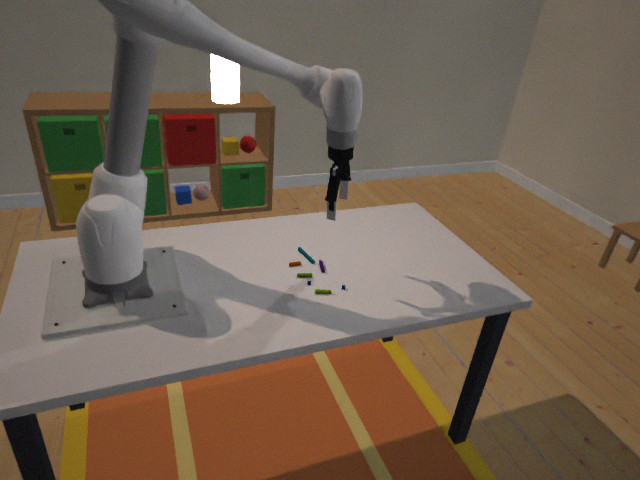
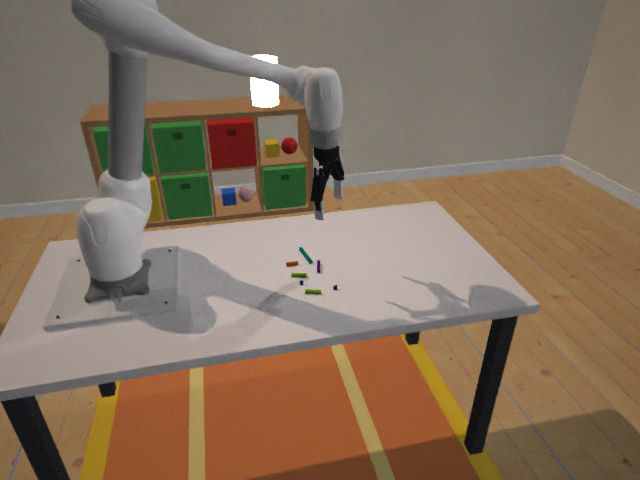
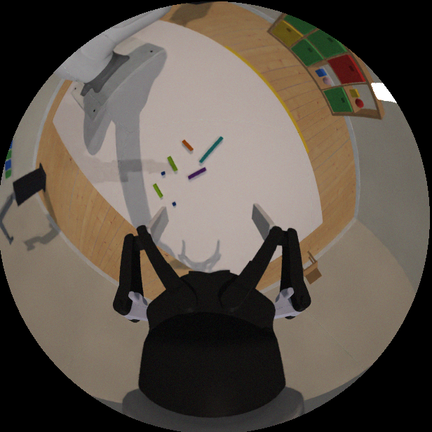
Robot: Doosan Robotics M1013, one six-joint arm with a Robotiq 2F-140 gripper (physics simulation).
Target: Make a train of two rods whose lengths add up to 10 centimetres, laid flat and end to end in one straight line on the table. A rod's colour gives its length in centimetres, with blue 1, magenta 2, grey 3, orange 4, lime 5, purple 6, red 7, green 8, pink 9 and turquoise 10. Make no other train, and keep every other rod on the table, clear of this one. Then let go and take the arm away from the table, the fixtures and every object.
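Where they show: gripper, between the fingertips: (image 1: 337, 208) (image 2: 329, 208); arm's base, origin of its link: (image 1: 117, 284) (image 2: 120, 281).
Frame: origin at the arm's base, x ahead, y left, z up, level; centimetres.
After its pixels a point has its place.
Note:
My gripper (image 1: 337, 205) @[z 20.1, x 67.2, y -6.1 cm] (image 2: 328, 205) @[z 20.1, x 67.2, y -6.1 cm] (image 3: 209, 212) is open and empty, high above the table (image 1: 232, 248) @[z -1.6, x 37.8, y 13.4 cm] (image 2: 232, 245) @[z -1.6, x 36.8, y 15.6 cm] (image 3: 200, 90). An orange rod (image 1: 294, 264) @[z -1.0, x 54.8, y -3.2 cm] (image 2: 292, 264) @[z -1.1, x 55.1, y -3.2 cm] (image 3: 187, 145), a turquoise rod (image 1: 306, 255) @[z -0.8, x 60.7, y 0.8 cm] (image 2: 305, 255) @[z -0.9, x 60.7, y 0.9 cm] (image 3: 211, 149) and a purple rod (image 1: 322, 266) @[z -0.7, x 63.3, y -7.4 cm] (image 2: 318, 266) @[z -0.7, x 63.2, y -7.3 cm] (image 3: 197, 173) lie apart. One lime rod (image 1: 304, 275) @[z -0.9, x 55.7, y -10.2 cm] (image 2: 298, 274) @[z -0.7, x 55.6, y -10.1 cm] (image 3: 172, 163) lies near a blue rod (image 1: 309, 282) @[z -0.8, x 55.7, y -14.5 cm] (image 2: 301, 282) @[z -0.8, x 55.6, y -14.5 cm] (image 3: 163, 173). The other lime rod (image 1: 323, 291) @[z -0.8, x 58.1, y -20.3 cm] (image 2: 312, 291) @[z -0.8, x 57.8, y -20.1 cm] (image 3: 158, 190) lies nearer the front, with another blue rod (image 1: 343, 287) @[z -0.9, x 65.1, y -20.0 cm] (image 2: 334, 287) @[z -0.9, x 65.1, y -19.8 cm] (image 3: 174, 204) to its right. No two rods touch.
The arm's base plate (image 1: 62, 294) @[z 0.1, x -14.2, y -0.8 cm] (image 2: 67, 299) @[z 0.0, x -14.2, y -5.6 cm] is at the left of the table. A shelf unit (image 1: 149, 101) (image 2: 196, 108) with coloured boxes stands behind the table. The arm's shadow falls across the table in front of the rods.

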